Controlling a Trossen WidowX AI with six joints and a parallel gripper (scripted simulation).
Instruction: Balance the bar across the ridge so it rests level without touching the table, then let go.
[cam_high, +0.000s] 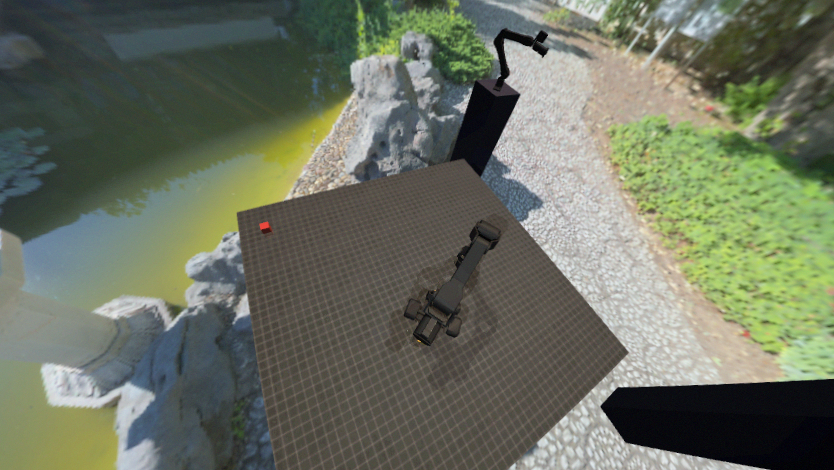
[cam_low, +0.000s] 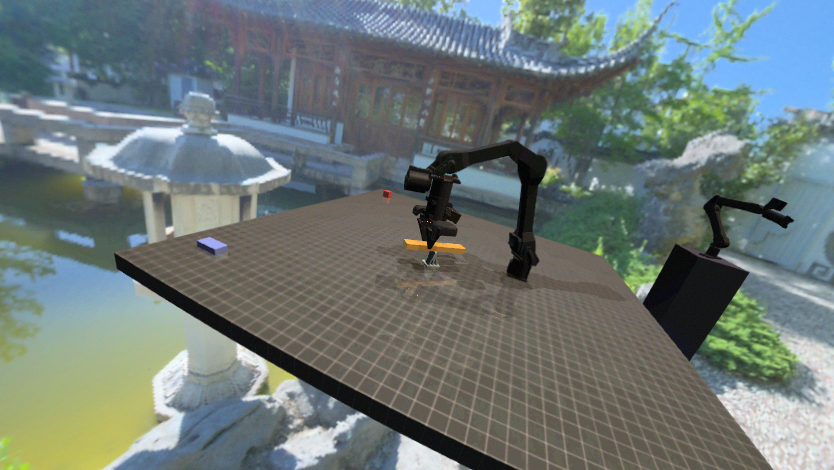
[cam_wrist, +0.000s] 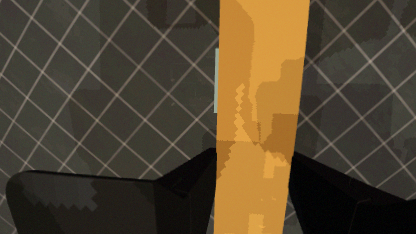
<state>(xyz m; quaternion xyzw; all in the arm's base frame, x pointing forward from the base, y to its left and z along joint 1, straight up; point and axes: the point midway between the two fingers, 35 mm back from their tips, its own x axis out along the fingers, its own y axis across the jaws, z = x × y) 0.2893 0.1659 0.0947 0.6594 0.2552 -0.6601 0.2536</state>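
Now: gripper tip 2 cm past the orange bar and 2 cm to the left of it. The rest, counted from my gripper tip: small red cube (45 cm ahead, 67 cm to the right, 4 cm below); purple block (45 cm ahead, 33 cm to the left, 5 cm below).
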